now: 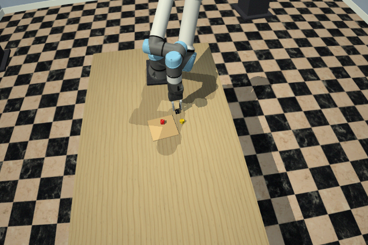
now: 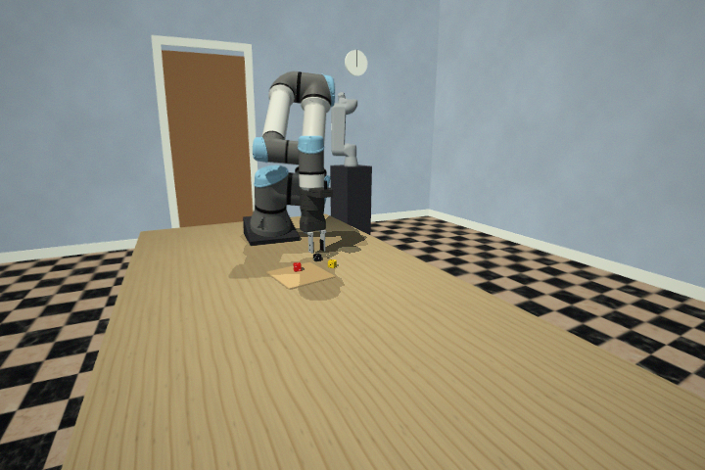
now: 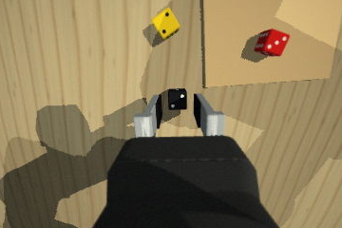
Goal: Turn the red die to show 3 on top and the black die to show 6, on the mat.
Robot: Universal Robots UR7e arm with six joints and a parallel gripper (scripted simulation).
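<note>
The black die lies 40 mm below my hand. Also, from my hand: red die (50 mm ahead, 100 mm to the right, 30 mm below); then yellow die (80 mm ahead, 10 mm to the left, 40 mm below); then tan mat (80 mm ahead, 100 mm to the right, 40 mm below).
</note>
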